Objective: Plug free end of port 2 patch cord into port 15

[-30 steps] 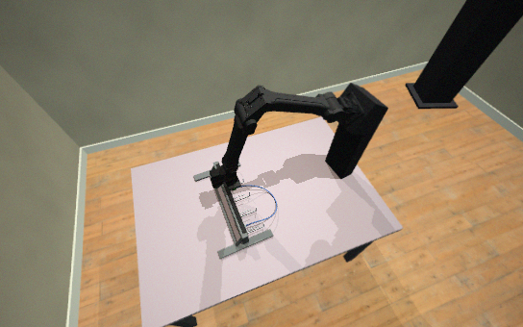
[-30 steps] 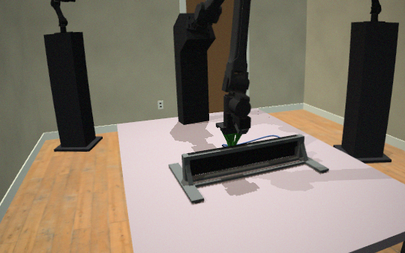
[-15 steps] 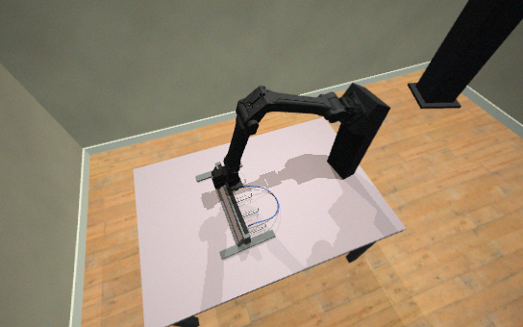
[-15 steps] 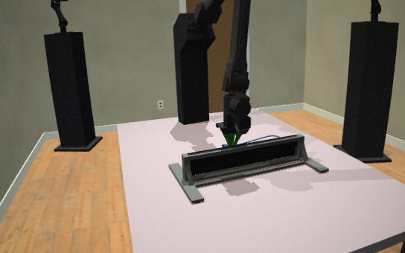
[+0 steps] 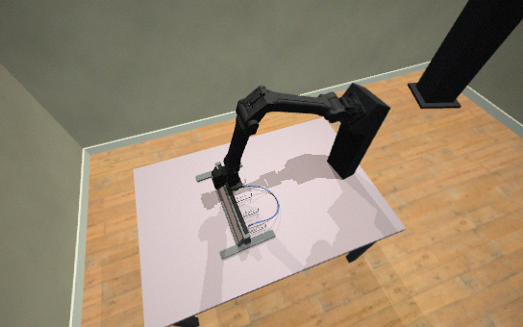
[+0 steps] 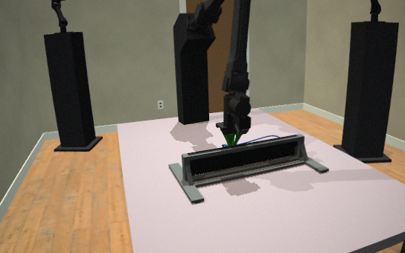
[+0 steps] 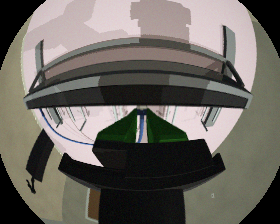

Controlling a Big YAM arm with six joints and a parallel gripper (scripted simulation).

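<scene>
The plug lies 2 cm ahead of my hand and 1 cm to the left of it.
</scene>
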